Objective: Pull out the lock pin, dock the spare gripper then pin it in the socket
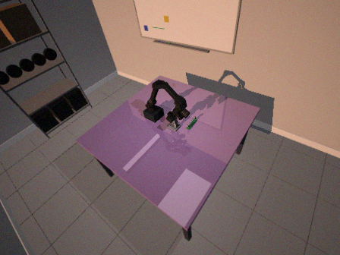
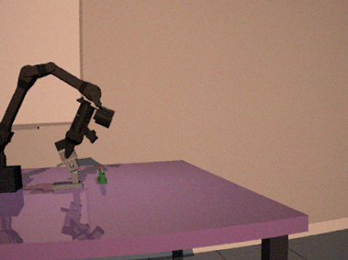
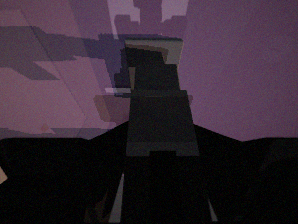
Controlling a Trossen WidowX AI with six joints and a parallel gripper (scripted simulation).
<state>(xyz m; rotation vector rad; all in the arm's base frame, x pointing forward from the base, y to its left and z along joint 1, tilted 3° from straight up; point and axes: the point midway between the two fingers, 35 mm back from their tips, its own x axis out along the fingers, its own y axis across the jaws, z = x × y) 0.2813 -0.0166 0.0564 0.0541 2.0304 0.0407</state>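
The spare gripper lies 1 cm above my gripper tip. Round my gripper tip: green rest 13 cm ahead, 11 cm to the left, 9 cm below; grey mount 6 cm below, 1 cm ahead.
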